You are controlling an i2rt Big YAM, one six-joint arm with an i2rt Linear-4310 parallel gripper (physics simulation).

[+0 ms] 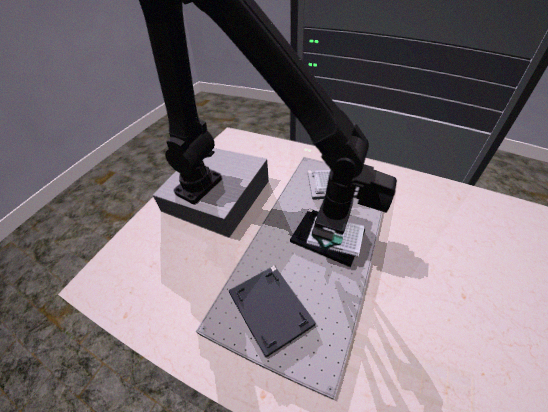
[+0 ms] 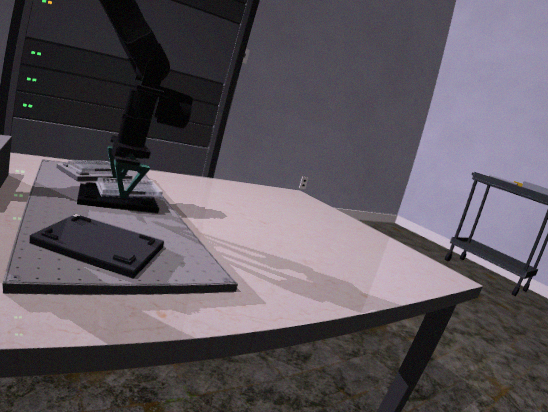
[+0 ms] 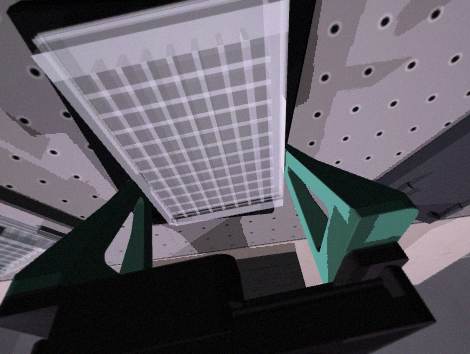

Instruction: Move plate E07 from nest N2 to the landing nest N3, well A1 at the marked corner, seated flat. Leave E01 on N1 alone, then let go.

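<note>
My gripper (image 1: 329, 241) (image 2: 125, 185) (image 3: 212, 165) is shut on plate E07 (image 1: 352, 235) (image 2: 141, 186) (image 3: 189, 126), a clear well plate gripped across its short sides. The plate lies level over the black middle nest (image 1: 303, 230) (image 2: 116, 203) (image 3: 299, 68), on it or just above it; I cannot tell if it touches. The dark nest (image 1: 271, 310) (image 2: 97, 244) (image 3: 429, 178) nearer the front is empty. Plate E01 (image 1: 317, 181) (image 2: 83, 168) (image 3: 18, 244) sits on its nest at the back, partly hidden by the arm.
All nests stand on a grey perforated board (image 1: 309, 359) (image 2: 194, 270) on the pale table. The arm's grey base block (image 1: 230, 194) is left of the board. A dark equipment rack (image 1: 420, 66) stands behind. A cart (image 2: 500, 221) stands by the far wall.
</note>
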